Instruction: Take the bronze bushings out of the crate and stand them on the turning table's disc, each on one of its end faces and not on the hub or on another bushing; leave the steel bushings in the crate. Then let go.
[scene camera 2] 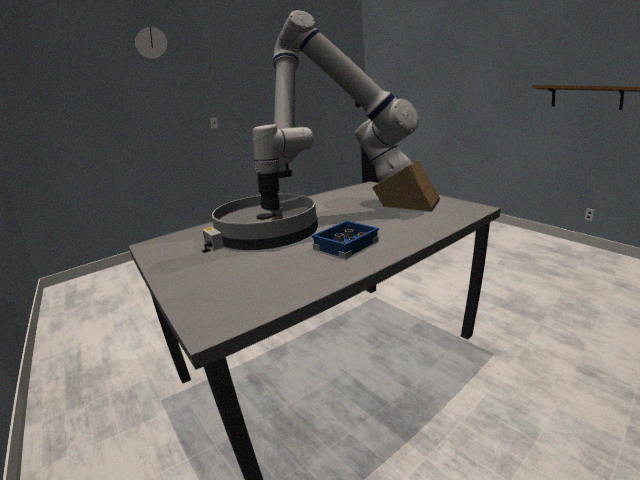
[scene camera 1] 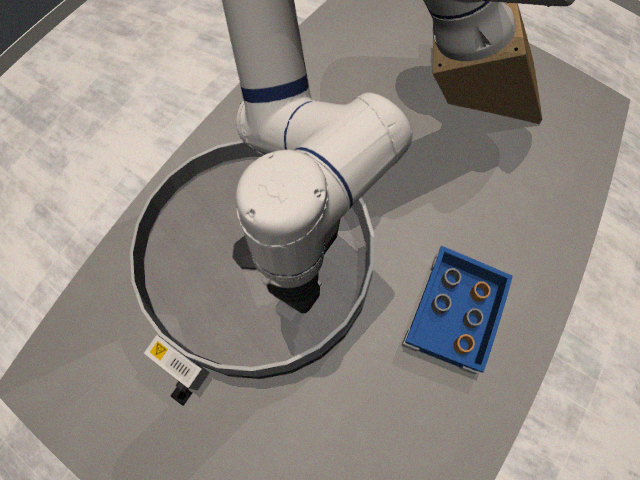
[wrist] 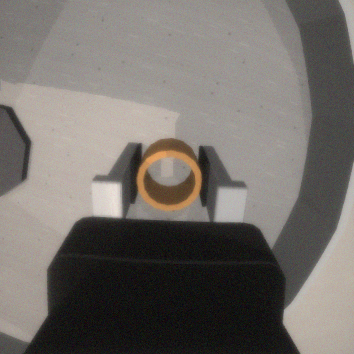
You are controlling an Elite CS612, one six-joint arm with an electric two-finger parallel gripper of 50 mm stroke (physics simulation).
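Places are measured from the arm's base along level axes (x left, y down, z back), in centimetres.
Pixels of known places: gripper, fingertip midpoint: point(wrist: 169, 162); arm's base, origin of the base link: point(scene camera 2: 395, 172) point(scene camera 1: 475, 32).
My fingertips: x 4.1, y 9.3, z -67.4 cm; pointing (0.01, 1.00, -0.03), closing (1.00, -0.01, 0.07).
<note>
For each thing: its middle in the pictures, then the offset to it from my fingertips. "*": a spot on its surface instead. Level surfaces: height alone.
- upright bronze bushing, body centre: point(wrist: 169, 172) dx +0.0, dy -1.2, dz -0.2 cm
- turning table's disc, body centre: point(scene camera 1: 250, 253) point(scene camera 2: 264, 217) dx -11.7, dy +0.2, dz -0.2 cm
- dark hub, body centre: point(scene camera 1: 250, 252) dx -11.7, dy -0.3, dz -0.2 cm
- blue crate, body centre: point(scene camera 1: 458, 310) point(scene camera 2: 346, 238) dx +23.8, dy +2.9, dz +14.2 cm
- white box, surface spot: point(scene camera 1: 173, 361) * dx -9.5, dy -0.4, dz -23.3 cm
- table, its level: dy +5.4 cm
My gripper point(scene camera 2: 275, 212) point(wrist: 169, 162) is shut on an upright bronze bushing point(wrist: 170, 146) over the turning table's disc point(scene camera 1: 196, 294) point(wrist: 240, 60), between the dark hub point(scene camera 1: 241, 254) point(wrist: 11, 150) and the rim wall. I cannot tell whether the bushing touches the disc. In scene camera 1 the arm hides the fingers and this bushing. The blue crate point(scene camera 1: 429, 330) point(scene camera 2: 330, 245) holds two bronze bushings, one point(scene camera 1: 481, 282) upper right and one point(scene camera 1: 464, 335) lower right. Three steel bushings stand there too: one point(scene camera 1: 452, 269) upper left, one point(scene camera 1: 442, 295) below it, one point(scene camera 1: 473, 309) between the bronze ones.
A raised grey rim wall point(scene camera 1: 139, 279) point(scene camera 2: 242, 230) point(wrist: 330, 100) surrounds the disc. A white box point(scene camera 1: 173, 361) point(scene camera 2: 212, 240) with a warning label sits outside it. The crate stands on the table point(scene camera 1: 330, 423) to the right of the turning table. The arm's base sits on a wooden block point(scene camera 1: 485, 85) point(scene camera 2: 408, 191).
</note>
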